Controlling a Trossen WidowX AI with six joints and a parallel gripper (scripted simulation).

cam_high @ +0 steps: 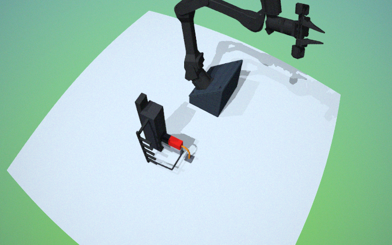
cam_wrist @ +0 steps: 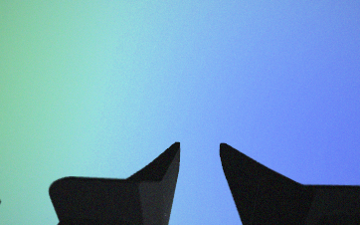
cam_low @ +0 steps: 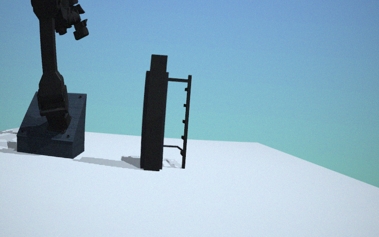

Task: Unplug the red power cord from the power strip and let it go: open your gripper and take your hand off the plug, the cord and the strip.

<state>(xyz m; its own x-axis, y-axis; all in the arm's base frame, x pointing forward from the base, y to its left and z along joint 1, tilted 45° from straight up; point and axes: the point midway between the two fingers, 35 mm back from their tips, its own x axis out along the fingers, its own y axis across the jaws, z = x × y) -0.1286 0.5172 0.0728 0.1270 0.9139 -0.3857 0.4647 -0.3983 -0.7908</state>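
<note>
My gripper tip is 430 mm above the red plug, 370 mm short of it and 310 mm to the left of it.
</note>
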